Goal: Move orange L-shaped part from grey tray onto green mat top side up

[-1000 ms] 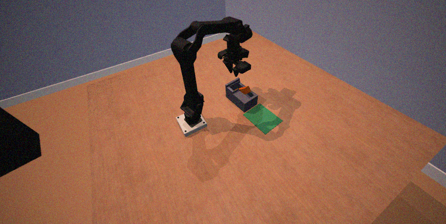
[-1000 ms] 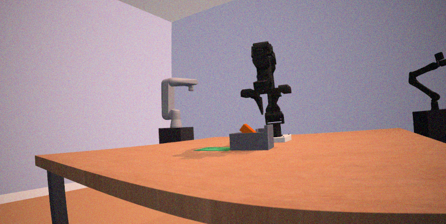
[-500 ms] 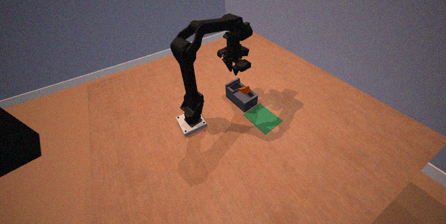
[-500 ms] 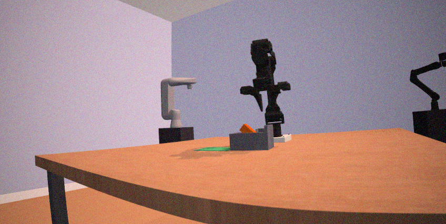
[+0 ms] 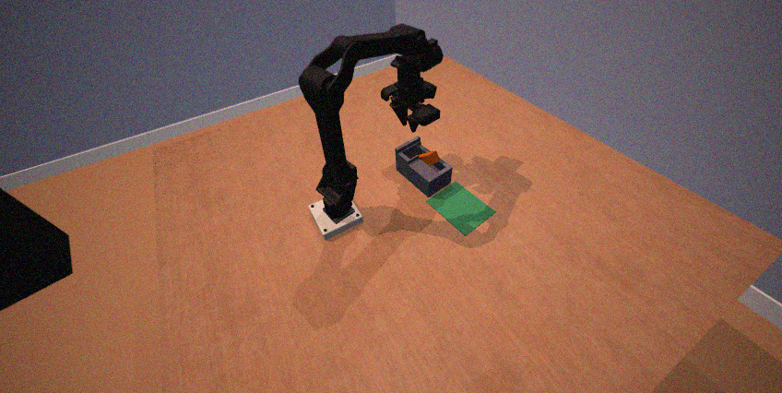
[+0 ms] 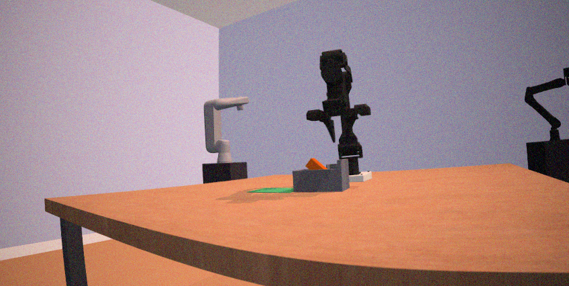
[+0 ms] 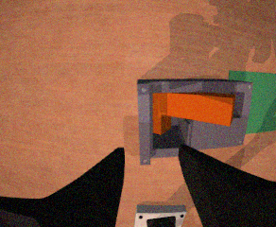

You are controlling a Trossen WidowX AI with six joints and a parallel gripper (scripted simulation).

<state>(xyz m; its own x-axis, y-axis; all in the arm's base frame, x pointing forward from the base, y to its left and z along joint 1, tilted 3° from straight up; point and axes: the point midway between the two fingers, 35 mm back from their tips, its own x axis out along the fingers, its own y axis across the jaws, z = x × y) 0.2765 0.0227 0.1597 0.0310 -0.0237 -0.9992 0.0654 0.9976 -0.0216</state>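
My gripper tip is 100 mm above the orange L-shaped part, 40 mm to the left of it and 10 mm past it. The rest, counted from my gripper tip: green mat (220 mm to the right, 160 mm below, 20 mm behind).
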